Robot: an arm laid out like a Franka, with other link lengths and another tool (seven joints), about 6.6 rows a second.
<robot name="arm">
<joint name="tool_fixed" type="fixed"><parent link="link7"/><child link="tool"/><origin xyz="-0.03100 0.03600 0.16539" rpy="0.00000 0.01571 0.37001"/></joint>
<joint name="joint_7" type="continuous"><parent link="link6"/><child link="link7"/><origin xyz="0.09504 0.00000 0.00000" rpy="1.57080 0.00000 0.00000"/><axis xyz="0 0 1"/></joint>
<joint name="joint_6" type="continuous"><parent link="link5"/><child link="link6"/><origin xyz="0.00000 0.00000 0.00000" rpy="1.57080 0.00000 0.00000"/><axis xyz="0 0 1"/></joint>
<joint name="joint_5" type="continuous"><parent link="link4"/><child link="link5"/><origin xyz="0.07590 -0.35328 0.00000" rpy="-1.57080 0.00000 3.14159"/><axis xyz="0 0 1"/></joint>
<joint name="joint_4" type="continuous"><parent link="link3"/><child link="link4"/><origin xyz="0.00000 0.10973 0.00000" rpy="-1.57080 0.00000 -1.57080"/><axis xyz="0 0 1"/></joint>
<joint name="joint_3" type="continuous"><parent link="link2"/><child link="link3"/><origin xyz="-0.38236 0.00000 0.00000" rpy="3.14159 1.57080 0.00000"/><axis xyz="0 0 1"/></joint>
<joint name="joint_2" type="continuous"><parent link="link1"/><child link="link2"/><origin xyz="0.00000 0.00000 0.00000" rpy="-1.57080 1.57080 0.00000"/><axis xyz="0 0 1"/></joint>
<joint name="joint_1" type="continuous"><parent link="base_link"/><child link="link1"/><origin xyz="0.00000 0.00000 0.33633" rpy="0.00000 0.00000 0.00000"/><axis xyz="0 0 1"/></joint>
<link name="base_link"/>
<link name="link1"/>
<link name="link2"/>
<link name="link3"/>
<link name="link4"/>
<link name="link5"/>
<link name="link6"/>
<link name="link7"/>
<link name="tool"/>
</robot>
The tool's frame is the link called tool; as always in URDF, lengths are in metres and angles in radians. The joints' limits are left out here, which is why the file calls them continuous.
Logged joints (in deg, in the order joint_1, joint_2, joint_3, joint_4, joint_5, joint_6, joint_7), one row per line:
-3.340 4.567 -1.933 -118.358 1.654 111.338 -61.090
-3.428 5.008 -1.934 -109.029 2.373 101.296 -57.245
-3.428 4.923 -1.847 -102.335 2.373 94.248 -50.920
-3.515 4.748 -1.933 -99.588 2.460 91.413 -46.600
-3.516 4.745 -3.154 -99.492 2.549 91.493 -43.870
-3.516 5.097 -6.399 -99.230 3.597 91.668 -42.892
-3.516 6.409 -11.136 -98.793 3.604 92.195 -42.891
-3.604 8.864 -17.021 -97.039 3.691 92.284 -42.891
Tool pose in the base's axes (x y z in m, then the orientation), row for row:
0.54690 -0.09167 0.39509 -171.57 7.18 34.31
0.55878 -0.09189 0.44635 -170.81 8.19 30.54
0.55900 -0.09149 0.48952 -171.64 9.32 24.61
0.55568 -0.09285 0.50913 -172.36 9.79 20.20
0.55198 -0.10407 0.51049 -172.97 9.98 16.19
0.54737 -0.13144 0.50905 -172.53 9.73 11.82
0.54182 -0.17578 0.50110 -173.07 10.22 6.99
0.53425 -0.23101 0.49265 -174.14 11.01 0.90
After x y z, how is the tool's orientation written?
As angles about the fixed x, y, z axes (roll, pitch, yaw), in degrees.
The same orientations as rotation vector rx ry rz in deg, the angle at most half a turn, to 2 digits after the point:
-166.01 -50.41 14.17
-166.77 -44.50 15.57
-169.30 -35.87 16.48
-170.91 -29.44 16.65
-172.08 -23.53 16.52
-172.05 -16.84 15.80
-172.72 -9.61 16.08
-173.44 -0.51 16.78

